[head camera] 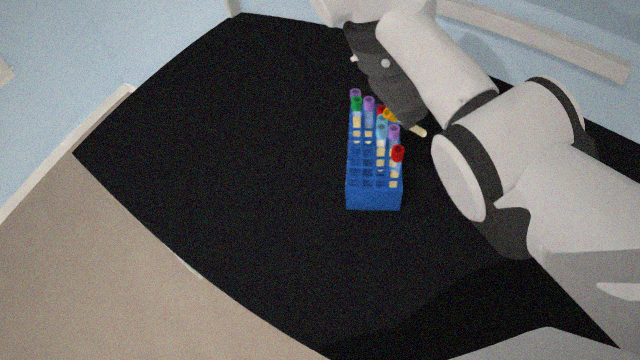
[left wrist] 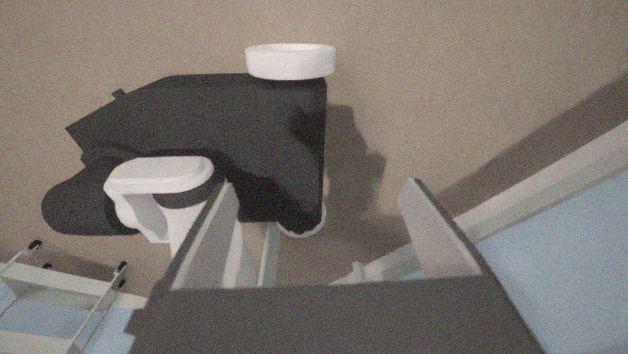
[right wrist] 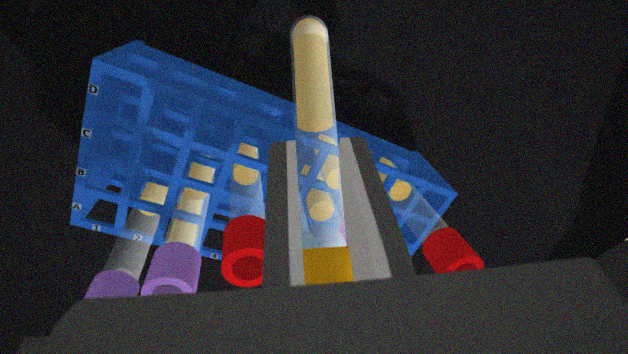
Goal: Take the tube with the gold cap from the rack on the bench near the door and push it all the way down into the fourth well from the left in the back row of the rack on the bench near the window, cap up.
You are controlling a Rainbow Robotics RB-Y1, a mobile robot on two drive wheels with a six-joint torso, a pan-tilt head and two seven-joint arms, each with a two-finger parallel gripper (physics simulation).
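Places are measured from the robot's base along level axes (x ahead, y left, z up), in centimetres.
Pixels of known places: left gripper, fingertip midpoint: (left wrist: pixel 320 191); right gripper, fingertip midpoint: (head camera: pixel 406 122) (right wrist: pixel 317 159).
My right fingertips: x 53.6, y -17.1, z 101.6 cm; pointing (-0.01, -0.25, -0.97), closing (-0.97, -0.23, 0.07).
Note:
Behind a point stands the place of what it marks.
The gold-capped tube (head camera: pixel 389 114) @[x 52.3, y -13.7, z 105.2 cm] (right wrist: pixel 314 80) @[x 53.9, y -19.6, z 100.1 cm] is between the fingers of my right gripper (head camera: pixel 406 120) @[x 53.6, y -17.1, z 101.6 cm] (right wrist: pixel 317 159) @[x 53.6, y -17.1, z 101.6 cm], which is shut on it. In the head view it is tilted, with the cap at the upper left and the pale rounded end at the lower right, near the rack's far right part. In the right wrist view its clear body crosses in front of the blue rack (head camera: pixel 374 197) @[x 44.4, y -9.5, z 95.4 cm] (right wrist: pixel 117 55) @[x 62.3, y -18.3, z 95.6 cm], which holds several capped tubes and bears letters A to D. My left gripper (left wrist: pixel 320 191) @[x 3.5, y 25.4, z 52.8 cm] is open and empty. Part of the rack is hidden behind the right gripper.
Red caps (head camera: pixel 397 153) (right wrist: pixel 243 252), purple caps (head camera: pixel 369 103) @[x 57.5, y -11.7, z 103.3 cm] (right wrist: pixel 172 265) @[x 58.3, y -12.8, z 102.8 cm] and a green cap (head camera: pixel 356 103) @[x 57.9, y -9.6, z 103.3 cm] stand up from the rack. The rack is on a black bench top (head camera: pixel 225 175) @[x 57.2, y 16.1, z 91.5 cm]. The robot's dark base (left wrist: pixel 240 115) @[x -12.1, y 16.2, z 17.0 cm] shows in the left wrist view above the brown floor (left wrist: pixel 450 60) @[x 44.7, y 25.3, z 0.1 cm].

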